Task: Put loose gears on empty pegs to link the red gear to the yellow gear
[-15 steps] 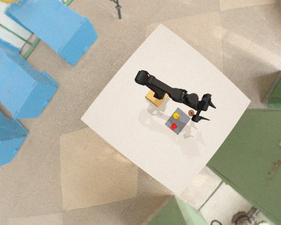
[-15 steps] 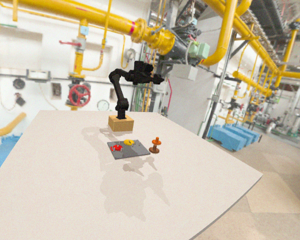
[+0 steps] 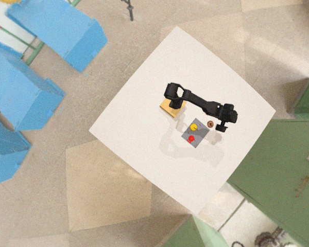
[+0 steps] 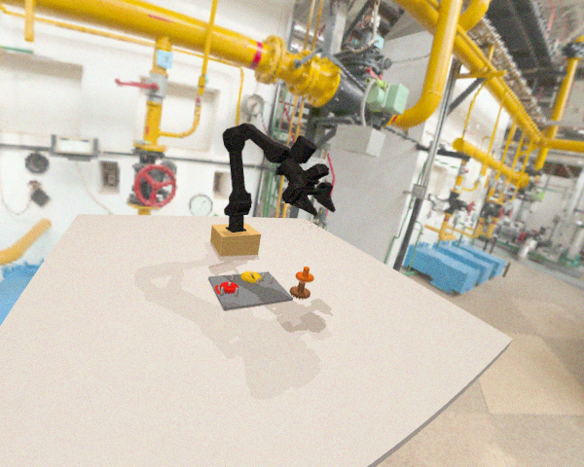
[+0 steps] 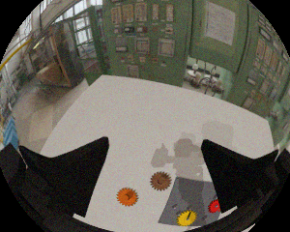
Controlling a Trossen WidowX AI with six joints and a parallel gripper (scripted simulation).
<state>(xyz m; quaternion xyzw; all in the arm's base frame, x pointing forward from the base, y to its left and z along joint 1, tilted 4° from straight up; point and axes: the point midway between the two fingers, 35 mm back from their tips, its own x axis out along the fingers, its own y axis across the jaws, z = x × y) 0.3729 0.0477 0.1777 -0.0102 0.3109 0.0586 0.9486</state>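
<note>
The orange gear lies 8 cm behind my gripper tip, 6 cm to the left of it and 25 cm below it. Round my gripper tip: red gear: 11 cm behind, 22 cm to the right, 25 cm below; then yellow gear: 14 cm behind, 13 cm to the right, 25 cm below; then grey board: 9 cm behind, 16 cm to the right, 26 cm below.
</note>
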